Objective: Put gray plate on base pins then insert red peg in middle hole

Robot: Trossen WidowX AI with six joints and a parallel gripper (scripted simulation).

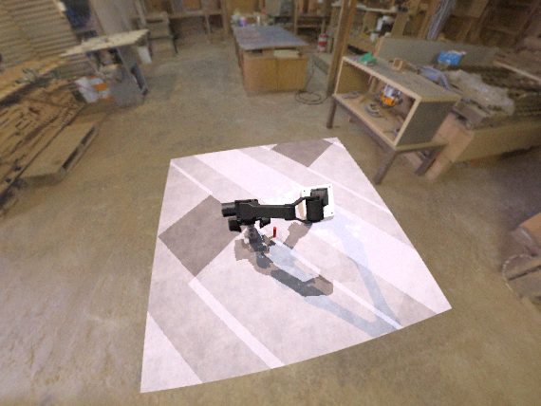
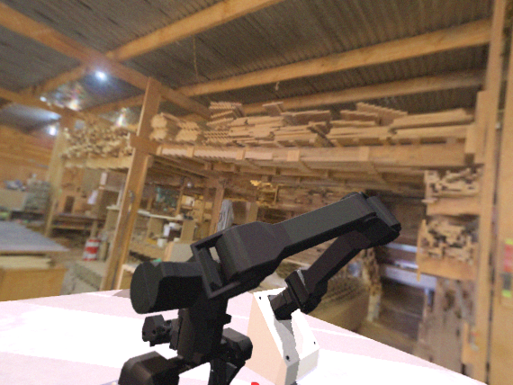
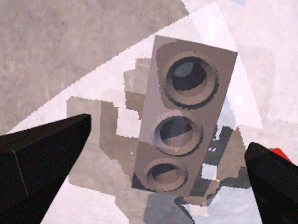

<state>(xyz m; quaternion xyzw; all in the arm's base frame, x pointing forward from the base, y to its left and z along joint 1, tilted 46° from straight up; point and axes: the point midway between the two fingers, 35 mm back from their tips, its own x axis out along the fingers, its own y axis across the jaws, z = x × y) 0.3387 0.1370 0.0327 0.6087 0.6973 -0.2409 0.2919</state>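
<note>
Right now the gray plate is 10 mm below my gripper tip. Also, from my gripper tip: base 150 mm to the right, 40 mm below, 10 mm ahead; then red peg 120 mm behind, 20 mm to the left, 10 mm below.
</note>
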